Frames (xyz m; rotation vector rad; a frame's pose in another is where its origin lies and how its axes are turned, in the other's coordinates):
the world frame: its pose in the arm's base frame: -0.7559 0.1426 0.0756 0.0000 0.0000 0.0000
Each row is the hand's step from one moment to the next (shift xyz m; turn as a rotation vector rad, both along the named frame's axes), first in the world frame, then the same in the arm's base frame.
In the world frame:
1: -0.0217 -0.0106 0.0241 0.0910 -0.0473 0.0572
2: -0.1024 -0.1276 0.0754 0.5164 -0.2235 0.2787
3: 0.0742 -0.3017 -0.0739 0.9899 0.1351 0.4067
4: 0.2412 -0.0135 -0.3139 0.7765 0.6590 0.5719
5: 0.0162 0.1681 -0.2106 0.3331 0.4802 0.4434
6: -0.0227 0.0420 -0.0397 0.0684 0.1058 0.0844
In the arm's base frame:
1: -0.0217 -0.0106 0.0241 0.0910 -0.0473 0.0572
2: -0.1024 -0.1276 0.0754 0.5164 -0.2235 0.2787
3: 0.0742 -0.3017 -0.0739 0.9899 0.1351 0.4067
4: 0.2412 -0.0135 -0.3139 0.7765 0.6590 0.5719
5: 0.0162 0.1681 -0.2106 0.3331 0.4802 0.4434
6: -0.0227 0.0420 -0.0397 0.0684 0.1058 0.0844

